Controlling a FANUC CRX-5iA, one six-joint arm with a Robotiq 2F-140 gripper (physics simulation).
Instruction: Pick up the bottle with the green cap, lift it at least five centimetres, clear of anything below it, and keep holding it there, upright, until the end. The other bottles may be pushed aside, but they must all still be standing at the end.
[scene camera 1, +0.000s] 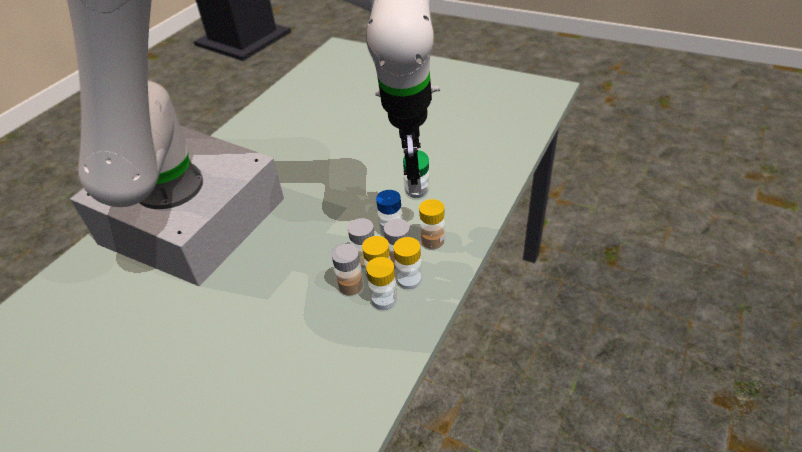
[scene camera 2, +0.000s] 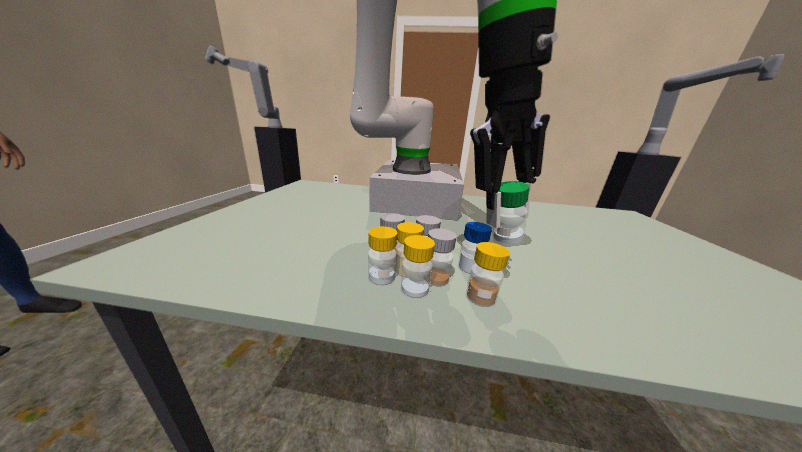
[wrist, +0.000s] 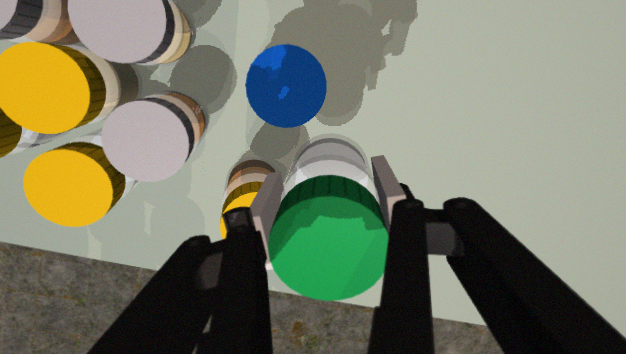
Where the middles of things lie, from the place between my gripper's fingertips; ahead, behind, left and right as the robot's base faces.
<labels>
The green-capped bottle (scene camera 2: 514, 195) lies 10 mm ahead of my hand and 10 mm above it. Also, from my hand: yellow-capped bottle (scene camera 2: 486, 276) (90 mm below, 60 mm ahead, 20 mm to the right); then blue-capped bottle (scene camera 2: 475, 232) (90 mm below, 40 mm to the right, 40 mm behind).
</labels>
